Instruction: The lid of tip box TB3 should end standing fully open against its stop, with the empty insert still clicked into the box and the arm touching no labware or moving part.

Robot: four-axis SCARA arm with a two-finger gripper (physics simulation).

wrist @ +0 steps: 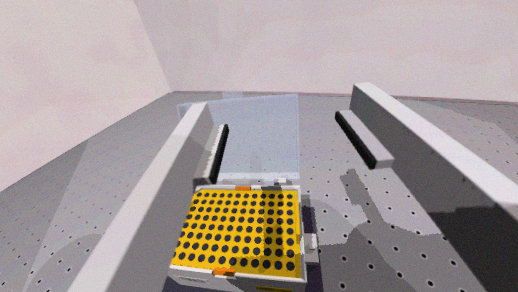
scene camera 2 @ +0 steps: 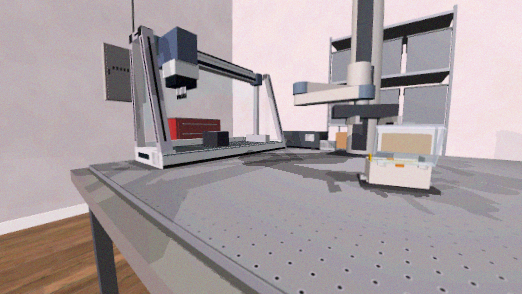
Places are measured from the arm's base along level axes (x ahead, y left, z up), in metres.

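Pixels of known places: gripper, fingertip midpoint: (wrist: 279, 108) (scene camera 2: 378, 120); arm's base, origin of the base link: (scene camera 2: 360, 156).
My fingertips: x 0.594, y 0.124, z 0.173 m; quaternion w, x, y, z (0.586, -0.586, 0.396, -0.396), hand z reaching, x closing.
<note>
For each thing: its top centre in the pictures, then the offset to it from my fingertips.
- white tip box TB3, middle of its top: (wrist: 233, 218) (scene camera 2: 394, 158) 0.030 m back, 0.040 m left, 0.095 m down
- yellow insert, middle of its top: (wrist: 231, 213) (scene camera 2: 395, 155) 0.030 m back, 0.040 m left, 0.086 m down
The white tip box TB3 (scene camera 2: 397, 176) (wrist: 192, 276) stands on the perforated table. Its clear lid (scene camera 2: 439, 145) (wrist: 265, 127) stands raised from the hinge edge, upright or leaning back; whether it rests against its stop cannot be told. The yellow insert (wrist: 235, 227) sits in the box, its holes empty, with orange clips (wrist: 243, 188) (wrist: 223, 272) at two opposite edges. In the wrist view my gripper (wrist: 279, 108) is shut with nothing between its fingers. The left finger overlaps the lid's left part in view; contact cannot be judged. The fingertips are hard to make out in the scene view.
The arm column (scene camera 2: 377, 42) rises behind the box, with the pale arm link (scene camera 2: 332, 95) and dark link (scene camera 2: 365, 111) above. A gantry machine (scene camera 2: 220, 156) stands on the left, with a red drawer unit (scene camera 2: 175, 129) behind. A shelf rack (scene camera 2: 451, 75) stands at the back.
</note>
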